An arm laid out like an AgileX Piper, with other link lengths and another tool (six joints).
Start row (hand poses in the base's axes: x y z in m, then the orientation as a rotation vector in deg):
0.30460, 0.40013, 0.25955, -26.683, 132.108, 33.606
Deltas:
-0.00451, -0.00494, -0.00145, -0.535, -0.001, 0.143
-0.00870, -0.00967, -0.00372, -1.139, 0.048, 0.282
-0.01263, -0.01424, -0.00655, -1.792, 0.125, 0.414
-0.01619, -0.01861, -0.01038, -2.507, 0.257, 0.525
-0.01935, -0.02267, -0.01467, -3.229, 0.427, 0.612
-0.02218, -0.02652, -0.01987, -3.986, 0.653, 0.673
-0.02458, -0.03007, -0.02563, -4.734, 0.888, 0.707
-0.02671, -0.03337, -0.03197, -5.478, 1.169, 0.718
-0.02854, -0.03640, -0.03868, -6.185, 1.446, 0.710
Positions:
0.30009, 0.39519, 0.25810, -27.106, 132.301, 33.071
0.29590, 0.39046, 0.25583, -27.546, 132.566, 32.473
0.29197, 0.38589, 0.25300, -27.997, 132.874, 31.824
0.28841, 0.38152, 0.24917, -28.442, 133.257, 31.112
0.28525, 0.37746, 0.24488, -28.854, 133.678, 30.390
0.28242, 0.37361, 0.23968, -29.242, 134.164, 29.632
0.28002, 0.37006, 0.23392, -29.592, 134.656, 28.871
0.27789, 0.36676, 0.22758, -29.905, 135.189, 28.115
0.27606, 0.36373, 0.22087, -30.177, 135.703, 27.388

